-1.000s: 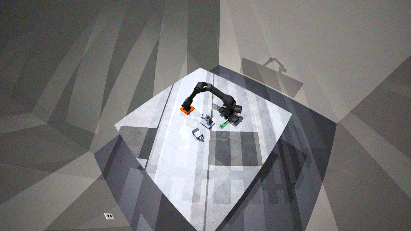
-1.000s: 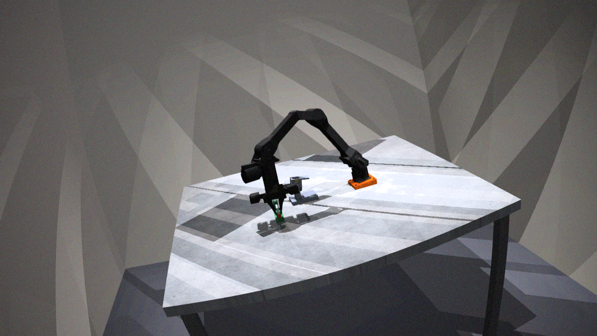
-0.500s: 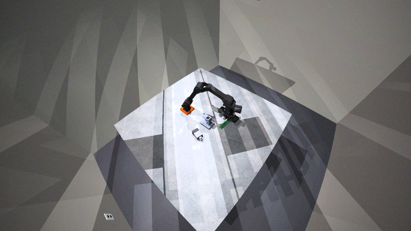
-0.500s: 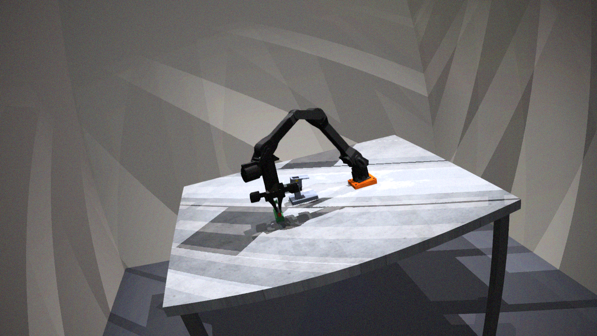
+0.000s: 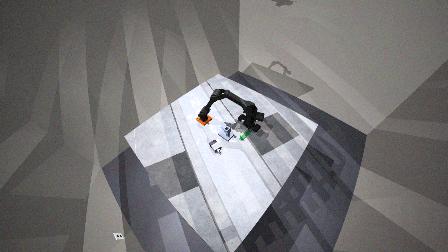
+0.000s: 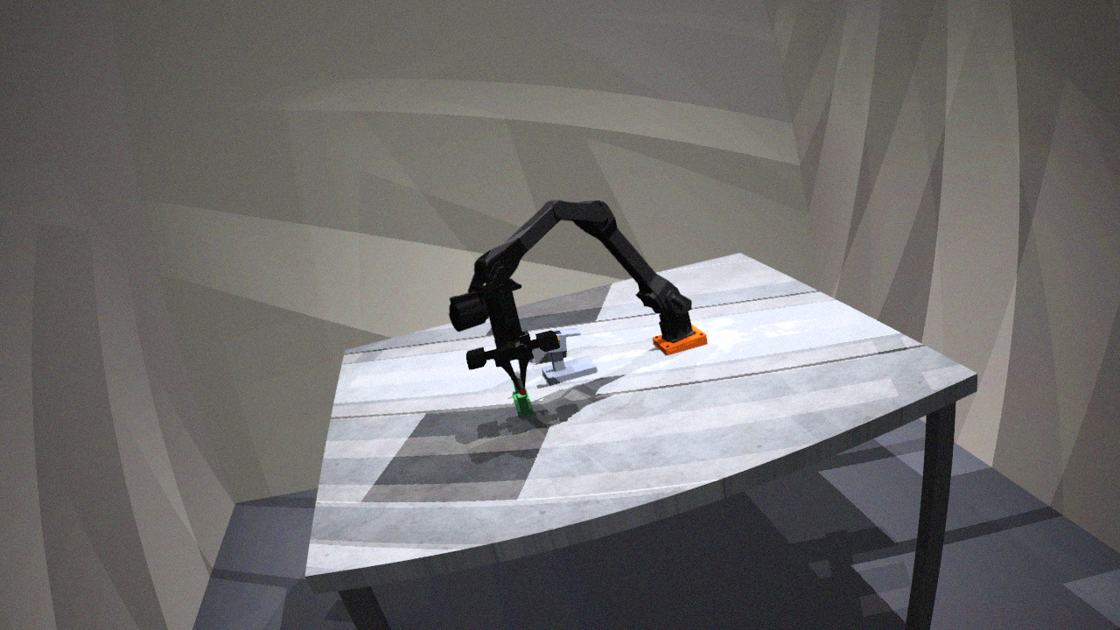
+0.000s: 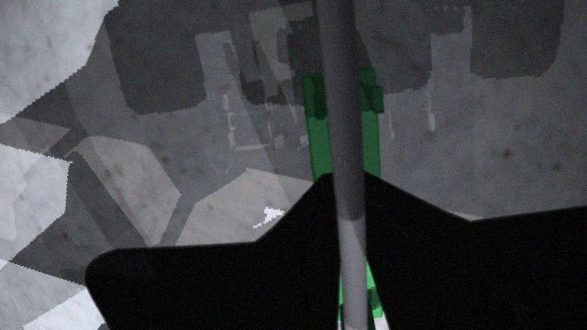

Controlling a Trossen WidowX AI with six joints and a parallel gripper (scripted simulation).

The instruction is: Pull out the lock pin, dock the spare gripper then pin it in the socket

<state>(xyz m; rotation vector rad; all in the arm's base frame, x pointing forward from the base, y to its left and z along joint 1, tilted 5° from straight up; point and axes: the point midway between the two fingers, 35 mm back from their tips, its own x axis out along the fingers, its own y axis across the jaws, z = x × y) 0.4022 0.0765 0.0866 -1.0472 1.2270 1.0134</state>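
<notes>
My gripper tip is 30 mm to the left of the green pin cradle and 20 mm above it. Round my gripper tip: spare gripper: 140 mm behind, 270 mm to the right, 20 mm below; then grey mount: 140 mm behind, 120 mm to the right, 10 mm above.
</notes>
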